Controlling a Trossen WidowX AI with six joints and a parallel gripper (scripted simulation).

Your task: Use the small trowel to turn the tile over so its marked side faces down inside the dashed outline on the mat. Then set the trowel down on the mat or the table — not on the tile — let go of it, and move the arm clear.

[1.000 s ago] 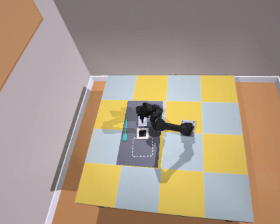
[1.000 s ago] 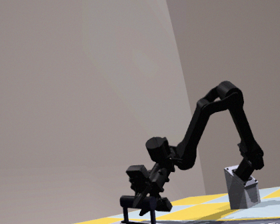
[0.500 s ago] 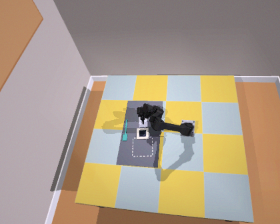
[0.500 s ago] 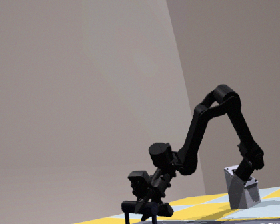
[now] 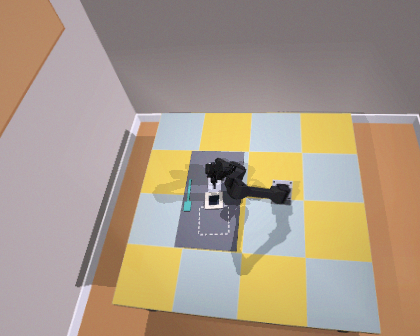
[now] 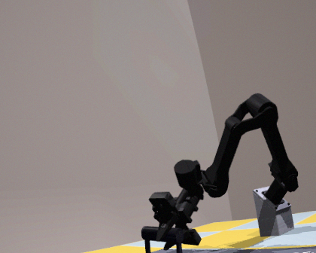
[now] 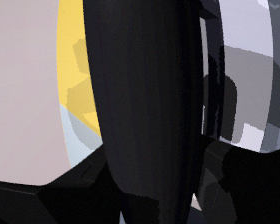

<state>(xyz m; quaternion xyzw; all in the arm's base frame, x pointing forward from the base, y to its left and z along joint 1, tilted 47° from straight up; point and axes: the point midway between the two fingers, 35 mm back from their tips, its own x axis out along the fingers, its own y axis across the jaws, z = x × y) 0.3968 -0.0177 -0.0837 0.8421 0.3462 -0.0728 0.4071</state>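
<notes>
Now: the tile 40 mm behind my gripper tip, 120 mm to the left of it and 50 mm below it. The rest, counted from my gripper tip: teal trowel 110 mm ahead, 120 mm to the left, 50 mm below.
</notes>
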